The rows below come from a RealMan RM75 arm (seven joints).
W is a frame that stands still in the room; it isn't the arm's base.
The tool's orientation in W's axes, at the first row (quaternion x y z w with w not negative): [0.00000, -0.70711, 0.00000, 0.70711]
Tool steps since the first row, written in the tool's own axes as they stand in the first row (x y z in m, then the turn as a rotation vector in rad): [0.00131, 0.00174, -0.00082, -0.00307, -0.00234, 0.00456]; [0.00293, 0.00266, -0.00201, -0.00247, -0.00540, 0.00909]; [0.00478, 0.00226, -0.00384, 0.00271, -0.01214, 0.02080]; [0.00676, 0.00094, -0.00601, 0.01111, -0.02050, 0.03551]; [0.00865, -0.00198, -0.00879, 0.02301, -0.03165, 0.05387]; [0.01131, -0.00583, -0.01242, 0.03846, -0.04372, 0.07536]
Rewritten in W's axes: [0.00082, 0.00174, 0.00131, -0.00456, -0.00234, -0.00307]; [0.00201, 0.00266, 0.00293, -0.00909, -0.00540, -0.00247]; [0.00384, 0.00226, 0.00478, -0.02080, -0.01214, 0.00271]; [0.00601, 0.00094, 0.00676, -0.03551, -0.02050, 0.01111]; [0.00879, -0.00198, 0.00865, -0.05387, -0.03165, 0.02301]; [0.01242, -0.00583, 0.01131, -0.07536, -0.04372, 0.03846]
